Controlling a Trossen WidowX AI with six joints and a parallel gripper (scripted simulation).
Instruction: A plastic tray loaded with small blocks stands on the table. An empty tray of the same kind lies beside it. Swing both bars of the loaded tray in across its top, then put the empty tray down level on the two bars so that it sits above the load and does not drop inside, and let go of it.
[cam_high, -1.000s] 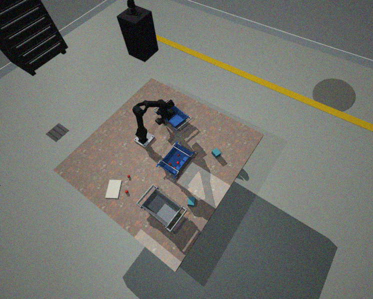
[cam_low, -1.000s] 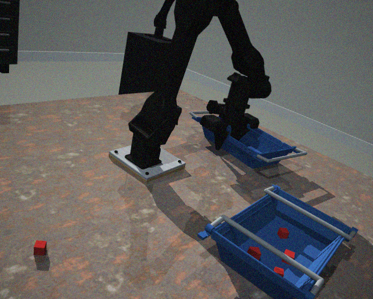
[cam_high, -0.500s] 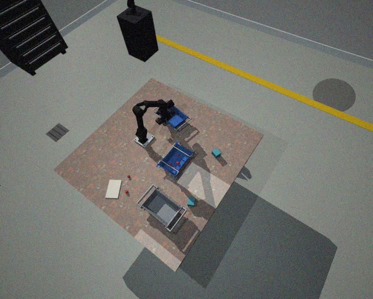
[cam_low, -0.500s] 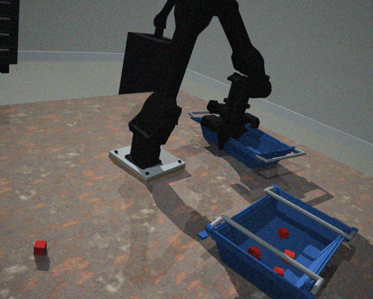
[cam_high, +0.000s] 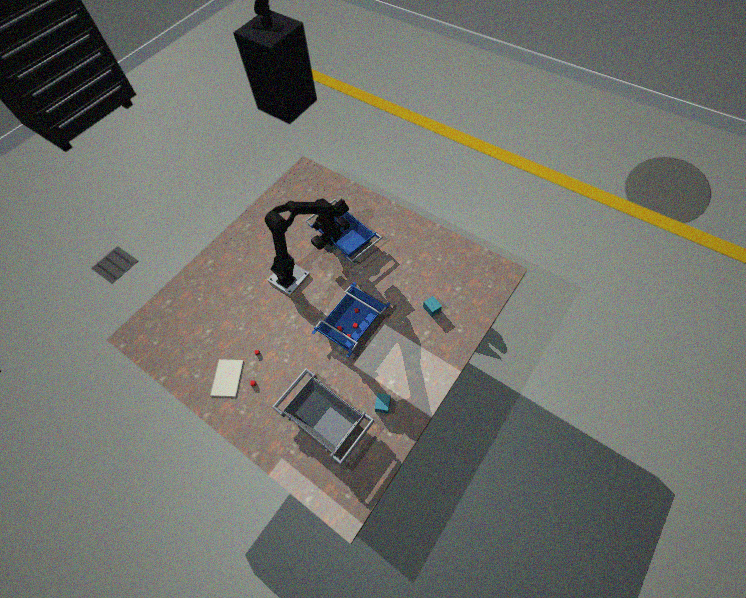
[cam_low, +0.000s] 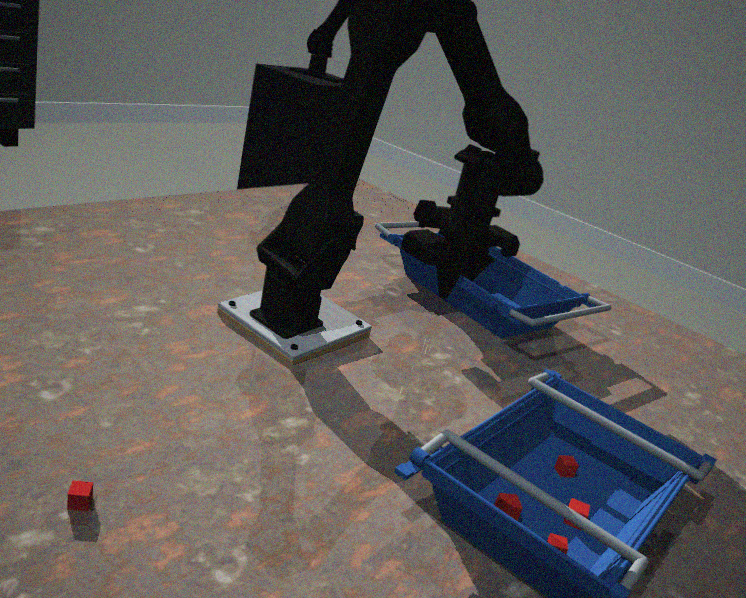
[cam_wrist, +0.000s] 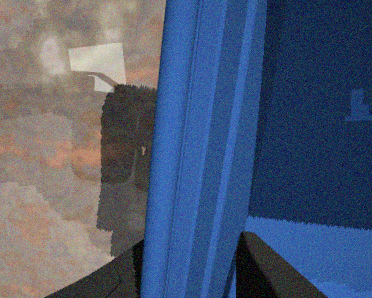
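Now: the blue tray 1 cm ahead of my gripper tip, 7 cm to the left of it and 3 cm above it. Round my gripper tip: white slab: 4 cm ahead, 75 cm to the right, 1 cm below.
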